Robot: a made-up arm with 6 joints.
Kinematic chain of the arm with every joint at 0, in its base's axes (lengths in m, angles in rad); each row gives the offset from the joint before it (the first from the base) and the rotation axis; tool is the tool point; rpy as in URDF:
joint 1: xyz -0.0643 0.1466 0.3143 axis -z
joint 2: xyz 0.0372 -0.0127 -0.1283 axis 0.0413 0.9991 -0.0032
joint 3: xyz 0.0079 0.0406 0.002 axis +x
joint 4: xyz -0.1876 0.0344 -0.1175 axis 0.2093 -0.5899 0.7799
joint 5: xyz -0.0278 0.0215 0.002 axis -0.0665 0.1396 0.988
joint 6: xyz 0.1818 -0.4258 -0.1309 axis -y
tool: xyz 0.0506 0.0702 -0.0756 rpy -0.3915 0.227 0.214
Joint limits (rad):
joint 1: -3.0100..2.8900
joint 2: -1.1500..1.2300
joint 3: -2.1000..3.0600
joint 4: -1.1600..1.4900
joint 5: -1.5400..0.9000
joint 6: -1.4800..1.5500
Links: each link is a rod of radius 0.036 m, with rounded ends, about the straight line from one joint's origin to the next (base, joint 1, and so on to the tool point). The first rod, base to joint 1, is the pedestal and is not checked.
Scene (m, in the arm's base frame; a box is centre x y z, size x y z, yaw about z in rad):
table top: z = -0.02
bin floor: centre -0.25 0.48 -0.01 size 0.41 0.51 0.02 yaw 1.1
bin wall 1: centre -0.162 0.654 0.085 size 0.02 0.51 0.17 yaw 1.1
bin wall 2: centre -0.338 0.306 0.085 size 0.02 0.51 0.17 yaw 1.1
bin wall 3: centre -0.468 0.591 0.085 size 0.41 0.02 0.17 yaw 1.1
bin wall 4: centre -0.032 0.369 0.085 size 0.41 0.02 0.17 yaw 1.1
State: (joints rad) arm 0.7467 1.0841 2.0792 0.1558 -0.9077 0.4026
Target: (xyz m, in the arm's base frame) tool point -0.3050 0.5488 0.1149
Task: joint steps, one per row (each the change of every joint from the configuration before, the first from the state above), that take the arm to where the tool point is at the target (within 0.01 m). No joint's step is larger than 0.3 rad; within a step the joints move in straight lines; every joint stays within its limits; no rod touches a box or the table.
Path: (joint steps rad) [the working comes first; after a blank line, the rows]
Joints at the target: 0.2762 1.1171 1.5207 0.2084 -0.6331 0.5749
Straight joint move there: touches bin wall 1.

1: -0.1034 0.0486 -0.1587 -0.1177 0.1229 0.2581
2: -0.1035 0.0487 -0.1586 -0.1178 0.1229 0.2582
3: -0.1034 0.0486 -0.1587 -0.1177 0.1229 0.2581
4: -0.0534 -0.0376 -0.0275 0.1353 -0.0314 -0.2007
5: -0.0534 -0.0376 -0.0275 0.1353 -0.0313 -0.2007
6: -0.0534 -0.0377 -0.0275 0.1352 -0.0314 -0.2007

